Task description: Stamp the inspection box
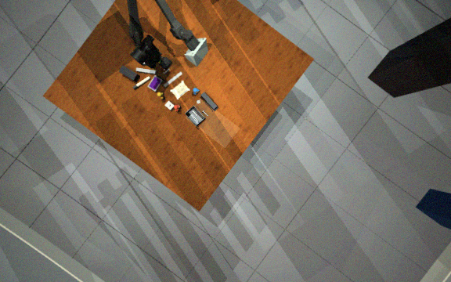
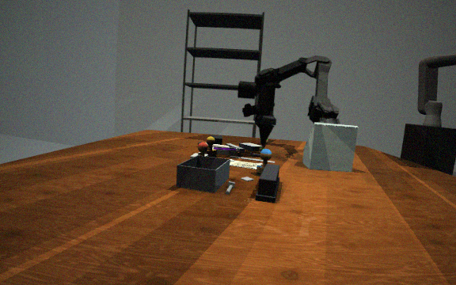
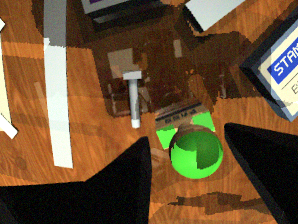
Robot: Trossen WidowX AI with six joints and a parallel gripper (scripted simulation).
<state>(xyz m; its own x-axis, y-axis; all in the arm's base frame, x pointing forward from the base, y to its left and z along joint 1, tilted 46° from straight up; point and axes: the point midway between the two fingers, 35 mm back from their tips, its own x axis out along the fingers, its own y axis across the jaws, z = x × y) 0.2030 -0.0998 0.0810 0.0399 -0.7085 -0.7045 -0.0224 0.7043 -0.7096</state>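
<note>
Right now the green-knobbed stamp is 20 mm below my gripper tip. From my gripper tip the other things lie so: yellow-knobbed stamp 170 mm ahead, 120 mm to the left, 20 mm below; purple ink pad 130 mm ahead, 30 mm to the left, 40 mm below; cream card 60 mm ahead, 180 mm to the left, 40 mm below.
</note>
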